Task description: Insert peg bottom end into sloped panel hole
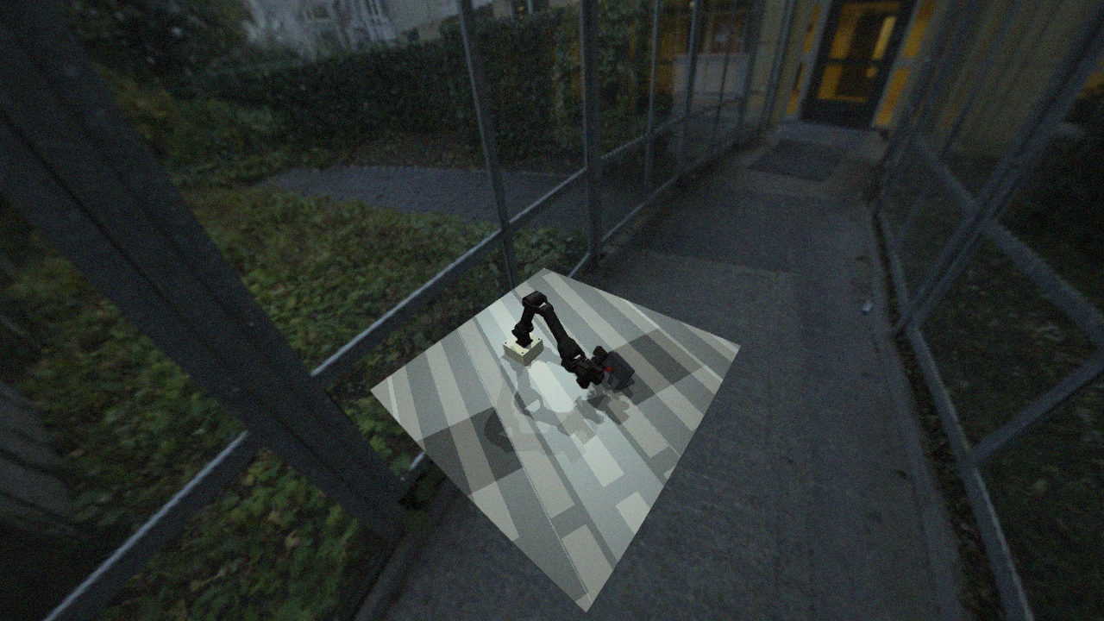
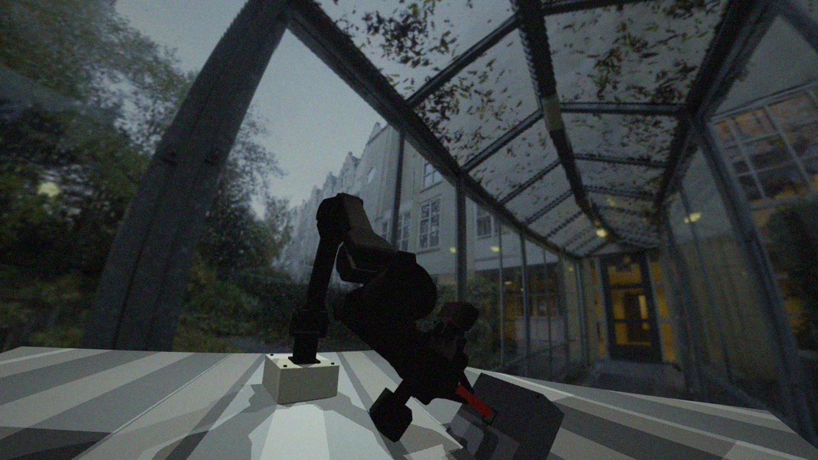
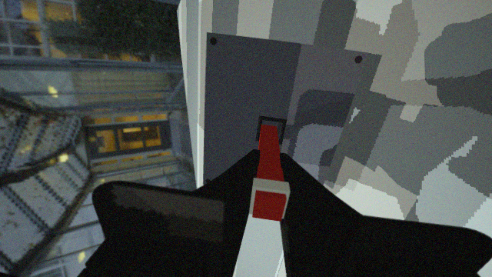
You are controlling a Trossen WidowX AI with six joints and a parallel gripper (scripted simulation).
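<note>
My gripper tip is now 1 cm to the left of the red square peg, 1 cm below it and 1 cm past it. The rest, counted from my gripper tip: grey sloped panel 5 cm to the left, 5 cm below, 2 cm ahead.
</note>
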